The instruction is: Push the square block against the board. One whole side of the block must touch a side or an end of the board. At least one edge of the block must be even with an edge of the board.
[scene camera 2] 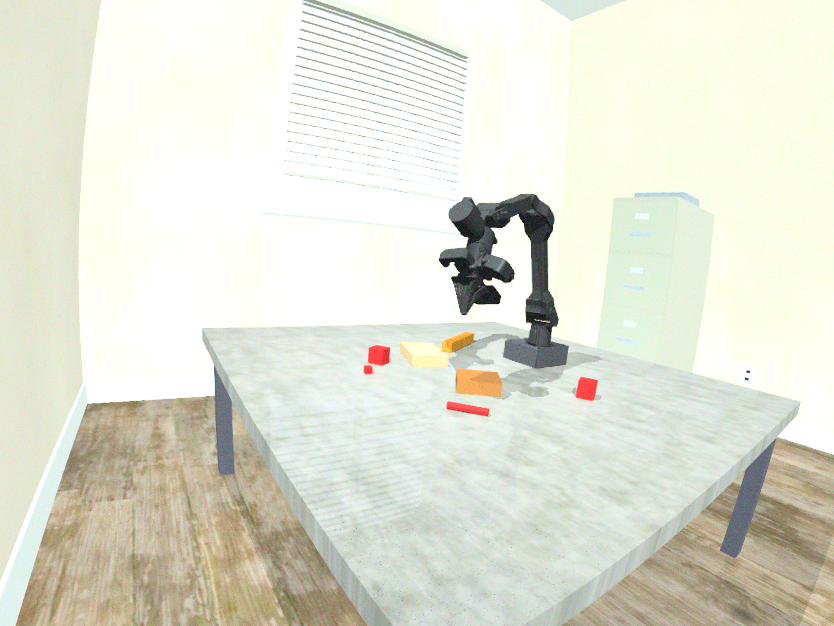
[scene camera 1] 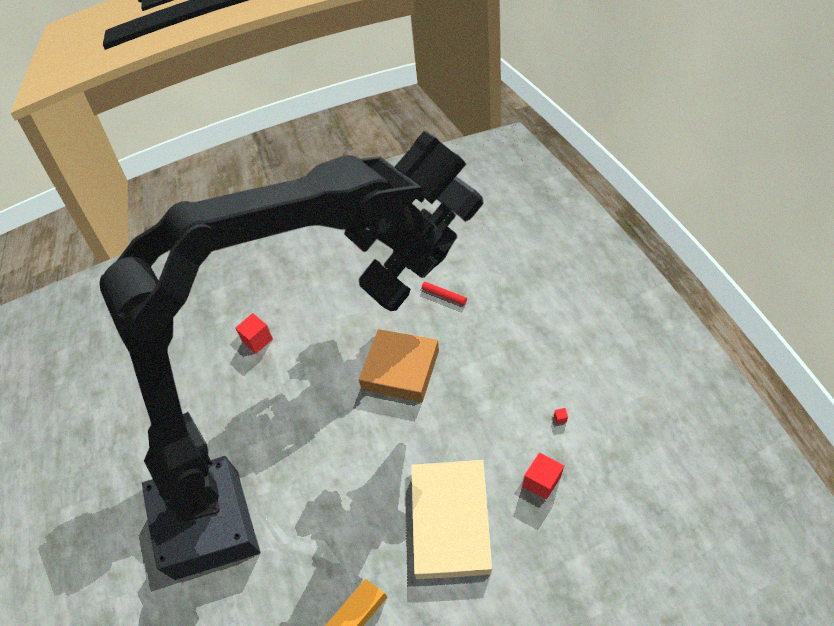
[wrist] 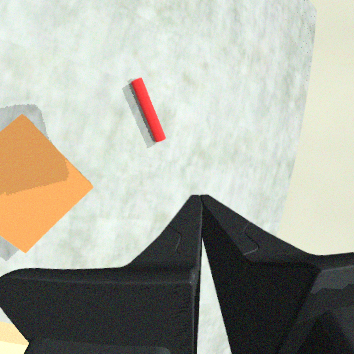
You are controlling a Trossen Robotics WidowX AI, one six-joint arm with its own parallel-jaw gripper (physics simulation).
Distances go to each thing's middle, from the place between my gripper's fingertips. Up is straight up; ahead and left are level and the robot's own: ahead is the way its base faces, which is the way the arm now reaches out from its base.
Labels:
My hand is 16 cm above the square orange-brown block [scene camera 1: 400,365], 9 cm past it and 4 cm to the left of it. The rest, counted from my hand: pale tan board [scene camera 1: 450,521] 30 cm to the right, 16 cm below, 11 cm behind.

